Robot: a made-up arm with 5 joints. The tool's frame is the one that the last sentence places. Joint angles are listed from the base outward.
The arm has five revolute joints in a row. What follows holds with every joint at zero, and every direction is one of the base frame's.
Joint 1 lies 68.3 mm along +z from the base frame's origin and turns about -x.
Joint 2 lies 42.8 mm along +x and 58.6 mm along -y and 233 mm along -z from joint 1 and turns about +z.
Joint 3 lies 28.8 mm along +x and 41.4 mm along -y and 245.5 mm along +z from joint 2 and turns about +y.
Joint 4 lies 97.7 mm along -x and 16 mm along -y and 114.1 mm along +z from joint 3 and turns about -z.
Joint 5 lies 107.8 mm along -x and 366.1 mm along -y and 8.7 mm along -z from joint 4 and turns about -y.
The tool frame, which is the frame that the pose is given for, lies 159.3 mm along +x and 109.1 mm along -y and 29.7 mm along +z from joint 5; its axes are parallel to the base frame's.
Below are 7 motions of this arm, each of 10 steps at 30 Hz.
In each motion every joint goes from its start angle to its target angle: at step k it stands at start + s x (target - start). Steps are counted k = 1, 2, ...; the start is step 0. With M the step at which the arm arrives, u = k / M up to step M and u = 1 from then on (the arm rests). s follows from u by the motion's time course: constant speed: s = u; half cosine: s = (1 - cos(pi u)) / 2; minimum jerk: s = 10 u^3 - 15 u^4 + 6 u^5.
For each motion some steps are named. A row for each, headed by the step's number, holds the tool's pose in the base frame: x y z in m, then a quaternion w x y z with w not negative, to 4 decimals.
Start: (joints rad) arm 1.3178 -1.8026 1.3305 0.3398 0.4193
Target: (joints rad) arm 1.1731 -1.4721 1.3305 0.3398 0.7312
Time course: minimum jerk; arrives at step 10
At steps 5, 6, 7, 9, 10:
5: -0.4768 0.2225 0.3599 0.5502 -0.1843 -0.1458 -0.8013
6: -0.4648 0.2094 0.4020 0.5608 -0.2207 -0.1374 -0.7861
7: -0.4528 0.1973 0.4362 0.5705 -0.2505 -0.1309 -0.7712
9: -0.4390 0.1843 0.4692 0.5807 -0.2793 -0.1252 -0.7544
10: -0.4382 0.1836 0.4710 0.5813 -0.2808 -0.1249 -0.7534

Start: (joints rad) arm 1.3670 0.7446 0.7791 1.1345 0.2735
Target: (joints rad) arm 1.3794 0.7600 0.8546 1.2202 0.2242
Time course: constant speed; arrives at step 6
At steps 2, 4, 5, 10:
2: 0.0844 0.4169 0.5652 0.4977 -0.8481 -0.0088 -0.1818
4: 0.0836 0.4297 0.5524 0.4815 -0.8542 -0.0085 -0.1960
5: 0.0832 0.4360 0.5458 0.4733 -0.8572 -0.0086 -0.2030
10: 0.0828 0.4422 0.5390 0.4650 -0.8600 -0.0088 -0.2099

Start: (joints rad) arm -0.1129 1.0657 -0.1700 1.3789 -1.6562
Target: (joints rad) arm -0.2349 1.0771 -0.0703 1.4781 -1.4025
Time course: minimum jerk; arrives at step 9
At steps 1, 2, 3, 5, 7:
1: -0.1655 -0.5353 -0.1343 0.6770 0.2074 0.7061 -0.0070
2: -0.1658 -0.5346 -0.1346 0.6809 0.2100 0.7016 -0.0099
3: -0.1665 -0.5331 -0.1351 0.6886 0.2153 0.6922 -0.0162
5: -0.1684 -0.5295 -0.1355 0.7107 0.2294 0.6641 -0.0355
7: -0.1699 -0.5273 -0.1347 0.7276 0.2394 0.6407 -0.0522

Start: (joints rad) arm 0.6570 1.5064 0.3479 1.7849 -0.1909
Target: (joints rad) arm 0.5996 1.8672 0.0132 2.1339 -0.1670
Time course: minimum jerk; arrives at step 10
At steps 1, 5, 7, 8, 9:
1: 0.0217 -0.2368 0.6354 0.8698 -0.4625 0.0262 -0.1699
5: 0.0288 -0.3292 0.5760 0.9134 -0.3755 0.0185 -0.1559
7: 0.0390 -0.3833 0.5262 0.9364 -0.3153 0.0282 -0.1514
8: 0.0425 -0.3982 0.5097 0.9423 -0.2969 0.0336 -0.1508
9: 0.0442 -0.4048 0.5018 0.9449 -0.2883 0.0365 -0.1507

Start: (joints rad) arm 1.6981 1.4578 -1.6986 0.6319 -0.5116
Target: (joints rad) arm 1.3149 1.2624 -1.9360 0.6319 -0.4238
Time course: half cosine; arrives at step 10
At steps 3, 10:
3: 0.5108 -0.3278 0.1813 0.8804 -0.0899 0.1219 0.4495
10: 0.5172 -0.3467 0.0999 0.8741 0.1043 -0.0916 0.4655

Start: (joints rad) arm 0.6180 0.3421 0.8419 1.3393 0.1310
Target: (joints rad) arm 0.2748 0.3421 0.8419 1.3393 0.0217
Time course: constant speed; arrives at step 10
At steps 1, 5, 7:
1: -0.0955 0.0115 0.6898 0.6870 -0.5511 0.0944 -0.4642
5: -0.0994 -0.0788 0.6826 0.7202 -0.4926 0.1418 -0.4675
7: -0.1014 -0.1232 0.6741 0.7349 -0.4625 0.1658 -0.4674

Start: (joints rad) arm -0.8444 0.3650 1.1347 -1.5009 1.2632
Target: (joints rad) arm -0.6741 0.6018 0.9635 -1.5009 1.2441
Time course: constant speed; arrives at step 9
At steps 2, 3, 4, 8, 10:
2: 0.5121 0.1102 -0.0991 0.3595 0.8368 -0.0928 0.4025
3: 0.5149 0.1116 -0.0856 0.3615 0.8283 -0.0932 0.4178
4: 0.5171 0.1136 -0.0721 0.3630 0.8197 -0.0934 0.4330
8: 0.5205 0.1270 -0.0188 0.3651 0.7849 -0.0911 0.4923
10: 0.5199 0.1316 -0.0058 0.3645 0.7761 -0.0898 0.5067

